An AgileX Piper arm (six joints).
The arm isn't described. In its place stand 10 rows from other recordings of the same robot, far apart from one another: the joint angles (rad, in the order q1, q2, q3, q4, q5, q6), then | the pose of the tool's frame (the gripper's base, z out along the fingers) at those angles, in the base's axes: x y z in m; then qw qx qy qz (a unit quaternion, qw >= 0).
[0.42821 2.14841 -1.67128 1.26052 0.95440 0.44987] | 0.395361 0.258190 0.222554 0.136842 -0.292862 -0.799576 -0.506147
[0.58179 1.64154 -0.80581 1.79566 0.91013 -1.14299] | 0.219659 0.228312 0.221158 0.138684 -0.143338 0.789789 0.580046
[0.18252 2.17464 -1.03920 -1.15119 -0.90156 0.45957] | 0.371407 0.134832 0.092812 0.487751 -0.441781 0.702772 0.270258
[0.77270 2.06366 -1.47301 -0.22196 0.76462 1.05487] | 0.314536 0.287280 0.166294 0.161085 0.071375 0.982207 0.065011
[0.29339 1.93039 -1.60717 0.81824 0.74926 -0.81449] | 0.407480 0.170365 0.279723 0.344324 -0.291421 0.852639 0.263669
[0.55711 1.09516 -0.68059 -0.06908 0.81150 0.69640] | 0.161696 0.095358 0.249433 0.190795 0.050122 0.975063 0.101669
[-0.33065 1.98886 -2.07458 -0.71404 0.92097 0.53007] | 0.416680 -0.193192 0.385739 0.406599 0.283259 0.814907 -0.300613
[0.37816 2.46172 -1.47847 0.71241 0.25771 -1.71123] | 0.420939 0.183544 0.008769 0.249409 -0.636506 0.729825 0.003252
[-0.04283 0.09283 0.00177 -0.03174 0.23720 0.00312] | 0.061505 -0.003315 0.185730 0.615117 0.008244 0.788007 -0.024651
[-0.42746 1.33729 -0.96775 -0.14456 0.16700 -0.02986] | 0.273178 -0.126841 0.318552 0.505721 0.113952 0.838669 -0.167018
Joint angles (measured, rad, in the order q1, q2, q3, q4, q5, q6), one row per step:
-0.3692, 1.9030, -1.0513, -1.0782, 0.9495, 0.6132
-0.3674, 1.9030, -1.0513, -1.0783, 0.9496, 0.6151
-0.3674, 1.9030, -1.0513, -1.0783, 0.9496, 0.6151
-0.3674, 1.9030, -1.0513, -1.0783, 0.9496, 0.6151
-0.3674, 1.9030, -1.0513, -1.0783, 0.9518, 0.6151
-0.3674, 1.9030, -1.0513, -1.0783, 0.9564, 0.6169
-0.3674, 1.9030, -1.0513, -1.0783, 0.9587, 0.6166
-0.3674, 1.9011, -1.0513, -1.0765, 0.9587, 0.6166
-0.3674, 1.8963, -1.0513, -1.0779, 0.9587, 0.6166
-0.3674, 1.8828, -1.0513, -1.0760, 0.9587, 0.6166
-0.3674, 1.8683, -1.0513, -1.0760, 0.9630, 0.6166
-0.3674, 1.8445, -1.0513, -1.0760, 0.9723, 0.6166
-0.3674, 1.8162, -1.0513, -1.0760, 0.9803, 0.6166
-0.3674, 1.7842, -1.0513, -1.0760, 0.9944, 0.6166
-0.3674, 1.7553, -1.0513, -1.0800, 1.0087, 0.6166
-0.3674, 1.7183, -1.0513, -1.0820, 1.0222, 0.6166
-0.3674, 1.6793, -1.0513, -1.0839, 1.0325, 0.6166
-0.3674, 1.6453, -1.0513, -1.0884, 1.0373, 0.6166
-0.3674, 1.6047, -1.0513, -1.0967, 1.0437, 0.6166
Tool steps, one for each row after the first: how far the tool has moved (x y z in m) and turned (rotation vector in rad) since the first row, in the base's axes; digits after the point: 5 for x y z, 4 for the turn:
0.00032, 0.00052, 0.00001, -0.0003, -0.0013, 0.0005
0.00032, 0.00052, 0.00001, -0.0003, -0.0013, 0.0005
0.00032, 0.00052, 0.00001, -0.0003, -0.0013, 0.0005
0.00014, 0.00048, 0.00008, -0.0012, 0.0002, -0.0009
-0.00024, 0.00040, 0.00023, -0.0033, 0.0019, -0.0050
-0.00043, 0.00036, 0.00031, -0.0041, 0.0036, -0.0063
-0.00055, 0.00047, 0.00087, -0.0036, 0.0014, -0.0075
-0.00067, 0.00046, 0.00256, -0.0063, -0.0027, -0.0066
-0.00122, 0.00075, 0.00702, -0.0098, -0.0158, -0.0079
-0.00218, 0.00091, 0.01204, -0.0166, -0.0266, -0.0107
-0.00409, 0.00119, 0.02031, -0.0286, -0.0427, -0.0169
-0.00635, 0.00168, 0.02998, -0.0415, -0.0640, -0.0223
-0.00965, 0.00228, 0.04095, -0.0578, -0.0849, -0.0320
-0.01297, 0.00274, 0.05101, -0.0758, -0.1018, -0.0395
-0.01727, 0.00370, 0.06342, -0.0945, -0.1274, -0.0483
-0.02193, 0.00497, 0.07621, -0.1125, -0.1571, -0.0552
-0.02597, 0.00613, 0.08726, -0.1289, -0.1850, -0.0569
-0.03126, 0.00757, 0.10046, -0.1509, -0.2171, -0.0580

